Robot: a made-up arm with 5 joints.
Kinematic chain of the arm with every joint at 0, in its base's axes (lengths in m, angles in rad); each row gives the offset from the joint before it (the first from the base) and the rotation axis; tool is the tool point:
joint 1: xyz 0 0 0.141 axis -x
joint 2: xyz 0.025 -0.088 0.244 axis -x
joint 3: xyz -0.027 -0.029 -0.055 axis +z
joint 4: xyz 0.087 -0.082 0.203 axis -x
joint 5: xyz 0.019 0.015 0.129 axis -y
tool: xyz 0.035 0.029 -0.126
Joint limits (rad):
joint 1: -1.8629..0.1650
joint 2: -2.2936..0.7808
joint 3: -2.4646..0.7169
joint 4: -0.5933..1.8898
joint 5: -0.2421..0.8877
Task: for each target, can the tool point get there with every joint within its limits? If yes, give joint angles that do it. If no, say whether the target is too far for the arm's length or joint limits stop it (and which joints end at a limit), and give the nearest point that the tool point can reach.
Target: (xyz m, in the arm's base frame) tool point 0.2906 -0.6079 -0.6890
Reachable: no: too far | nearest point 0.1148 -0.3803 -0.3042 | short by 0.480 m
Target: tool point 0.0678 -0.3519 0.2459
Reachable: yes | joints -0.0550 -1.0297 -1.2103 0.7999 0.7545
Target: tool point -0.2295 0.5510 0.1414
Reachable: no: joint limits stop it (at a limit: joint 1, joint 4, joint 5) | nearest point -0.0966 0.1302 0.0555 | short by 0.450 m
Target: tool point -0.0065 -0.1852 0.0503
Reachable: yes | joints -0.4128 -1.6099 -1.5556 1.2274 0.7713
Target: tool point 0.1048 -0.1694 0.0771
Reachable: yes | joints -0.8001 -1.7814 -0.4450 1.1867 0.0509
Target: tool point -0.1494 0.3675 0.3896
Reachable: no: joint limits stop it (at a limit: joint 1, joint 2, joint 3, joint 4, joint 5) | nearest point -0.1486 0.0271 0.4763 | short by 0.351 m
